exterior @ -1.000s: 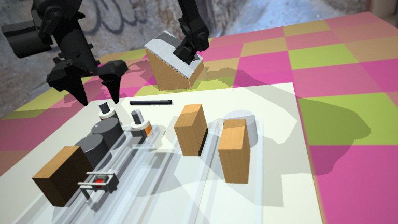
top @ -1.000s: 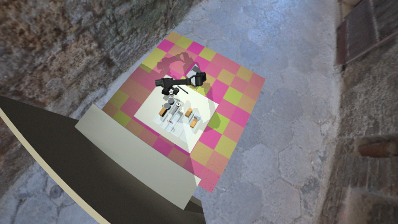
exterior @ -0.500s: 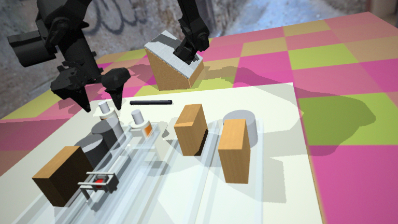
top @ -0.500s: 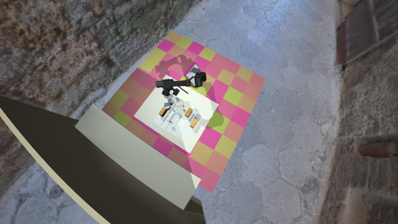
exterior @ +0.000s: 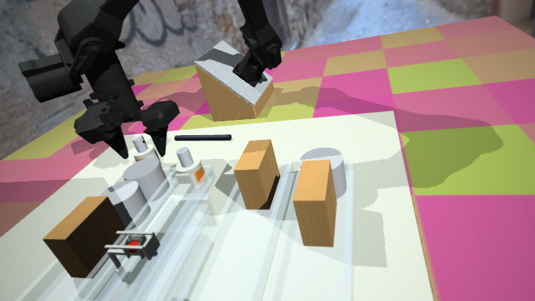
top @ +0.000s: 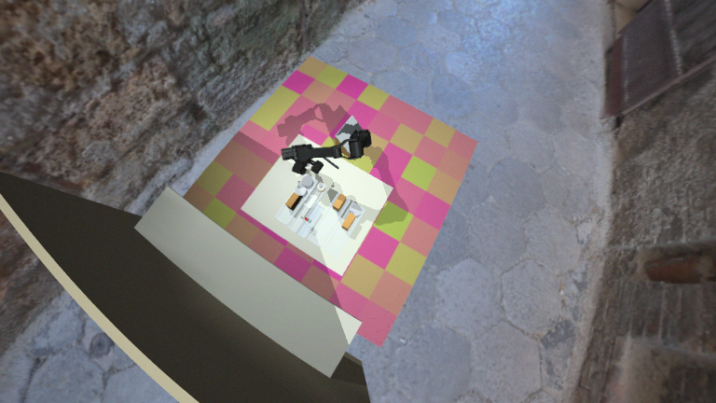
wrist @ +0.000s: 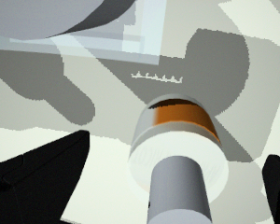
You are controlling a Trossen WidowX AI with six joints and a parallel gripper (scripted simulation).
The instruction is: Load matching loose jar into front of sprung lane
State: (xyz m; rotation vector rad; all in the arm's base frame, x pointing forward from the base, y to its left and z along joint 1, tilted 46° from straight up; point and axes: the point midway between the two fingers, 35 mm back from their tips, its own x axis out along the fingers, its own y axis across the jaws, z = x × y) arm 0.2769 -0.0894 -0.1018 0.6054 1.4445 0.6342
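The black rod lies 10 cm behind my gripper tip, 7 cm to the left of it and 2 cm below it. Also, from my gripper tip: clear sprung lane: 21 cm ahead, 16 cm to the left, 1 cm below; then red mark: 24 cm ahead, 18 cm to the left, 4 cm above.
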